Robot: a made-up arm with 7 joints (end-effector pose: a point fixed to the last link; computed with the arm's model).
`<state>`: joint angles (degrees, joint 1 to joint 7).
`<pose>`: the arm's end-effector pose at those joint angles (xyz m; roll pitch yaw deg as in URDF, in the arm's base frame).
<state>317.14 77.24 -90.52 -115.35 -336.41 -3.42 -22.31</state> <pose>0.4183 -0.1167 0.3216 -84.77 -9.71 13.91</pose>
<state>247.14 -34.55 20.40 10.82 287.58 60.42 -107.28</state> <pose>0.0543 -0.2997 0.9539 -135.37 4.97 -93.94</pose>
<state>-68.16 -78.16 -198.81 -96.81 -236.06 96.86 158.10</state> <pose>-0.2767 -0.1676 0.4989 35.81 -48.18 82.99</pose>
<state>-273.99 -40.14 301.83 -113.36 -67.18 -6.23 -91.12</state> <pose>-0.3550 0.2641 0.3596 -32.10 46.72 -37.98</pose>
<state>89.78 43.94 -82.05 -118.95 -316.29 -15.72 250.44</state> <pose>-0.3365 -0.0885 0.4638 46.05 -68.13 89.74</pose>
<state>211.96 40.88 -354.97 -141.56 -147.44 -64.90 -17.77</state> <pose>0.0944 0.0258 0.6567 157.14 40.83 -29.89</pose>
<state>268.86 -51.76 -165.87 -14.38 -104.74 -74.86 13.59</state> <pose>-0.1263 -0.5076 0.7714 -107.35 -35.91 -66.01</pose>
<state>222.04 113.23 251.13 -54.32 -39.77 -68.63 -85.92</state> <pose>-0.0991 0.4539 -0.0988 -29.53 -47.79 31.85</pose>
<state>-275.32 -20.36 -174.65 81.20 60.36 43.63 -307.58</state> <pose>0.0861 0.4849 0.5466 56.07 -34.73 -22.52</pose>
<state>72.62 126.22 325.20 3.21 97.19 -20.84 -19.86</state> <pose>0.2351 -0.6064 -0.1921 44.56 50.68 -178.02</pose>
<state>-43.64 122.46 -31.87 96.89 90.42 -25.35 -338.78</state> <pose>-0.0606 0.2762 -0.1653 -39.77 59.33 -65.92</pose>
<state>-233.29 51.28 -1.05 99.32 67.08 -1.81 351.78</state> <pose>-0.3186 -0.4120 0.1881 25.32 17.05 116.88</pose>
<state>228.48 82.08 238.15 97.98 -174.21 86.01 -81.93</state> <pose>-0.5020 0.2285 0.5030 -132.42 61.02 -169.67</pose>
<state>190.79 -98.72 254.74 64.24 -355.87 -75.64 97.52</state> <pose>0.6121 -0.2959 0.1313 40.83 -77.51 -40.13</pose>
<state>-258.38 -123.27 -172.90 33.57 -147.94 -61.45 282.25</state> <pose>0.1818 0.3401 -0.2749 -46.73 -8.27 31.79</pose>
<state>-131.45 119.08 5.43 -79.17 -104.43 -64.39 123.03</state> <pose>-0.2970 0.5308 0.3123 -135.20 68.67 118.69</pose>
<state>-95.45 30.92 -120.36 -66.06 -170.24 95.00 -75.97</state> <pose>0.2250 0.3191 0.5298 7.28 35.45 145.58</pose>
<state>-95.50 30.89 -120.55 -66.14 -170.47 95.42 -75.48</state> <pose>0.2230 0.3193 0.5288 8.09 34.95 146.40</pose>
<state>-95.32 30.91 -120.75 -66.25 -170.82 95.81 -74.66</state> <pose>0.2222 0.3189 0.5272 9.13 34.29 147.41</pose>
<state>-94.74 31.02 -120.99 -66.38 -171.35 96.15 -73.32</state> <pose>0.2232 0.3179 0.5248 10.49 33.39 148.70</pose>
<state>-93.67 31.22 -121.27 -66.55 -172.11 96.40 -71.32</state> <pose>0.2267 0.3159 0.5213 12.18 32.14 150.29</pose>
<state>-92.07 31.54 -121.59 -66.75 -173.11 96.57 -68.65</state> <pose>0.2327 0.3128 0.5167 14.12 30.50 152.10</pose>
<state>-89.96 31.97 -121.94 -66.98 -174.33 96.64 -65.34</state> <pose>0.2413 0.3085 0.5110 16.18 28.45 154.03</pose>
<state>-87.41 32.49 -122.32 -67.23 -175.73 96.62 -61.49</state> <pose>0.2520 0.3029 0.5044 18.16 25.99 155.98</pose>
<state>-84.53 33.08 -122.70 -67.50 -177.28 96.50 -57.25</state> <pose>0.2643 0.2959 0.4971 19.91 23.22 157.81</pose>
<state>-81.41 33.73 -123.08 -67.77 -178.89 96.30 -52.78</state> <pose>0.2779 0.2876 0.4895 21.33 20.27 159.46</pose>
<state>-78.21 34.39 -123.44 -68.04 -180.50 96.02 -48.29</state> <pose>0.2918 0.2783 0.4818 22.35 17.31 160.88</pose>
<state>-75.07 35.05 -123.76 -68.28 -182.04 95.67 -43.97</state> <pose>0.3055 0.2684 0.4744 22.97 14.51 162.07</pose>
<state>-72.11 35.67 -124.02 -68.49 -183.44 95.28 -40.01</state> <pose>0.3185 0.2581 0.4676 23.27 12.03 163.01</pose>
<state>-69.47 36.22 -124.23 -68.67 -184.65 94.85 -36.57</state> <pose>0.3300 0.2483 0.4617 23.31 9.98 163.73</pose>
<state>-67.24 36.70 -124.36 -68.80 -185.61 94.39 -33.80</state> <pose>0.3400 0.2394 0.4568 23.21 8.48 164.21</pose>
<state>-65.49 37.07 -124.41 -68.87 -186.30 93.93 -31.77</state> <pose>0.3482 0.2319 0.4533 23.06 7.54 164.46</pose>
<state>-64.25 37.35 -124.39 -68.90 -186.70 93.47 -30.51</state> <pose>0.3544 0.2261 0.4510 22.93 7.15 164.49</pose>
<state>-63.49 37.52 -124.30 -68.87 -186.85 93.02 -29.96</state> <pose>0.3589 0.2222 0.4499 22.82 7.27 164.34</pose>
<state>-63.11 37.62 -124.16 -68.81 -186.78 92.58 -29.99</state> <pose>0.3621 0.2197 0.4498 22.77 7.78 164.02</pose>
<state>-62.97 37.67 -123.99 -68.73 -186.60 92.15 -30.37</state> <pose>0.3644 0.2183 0.4503 22.72 8.51 163.61</pose>
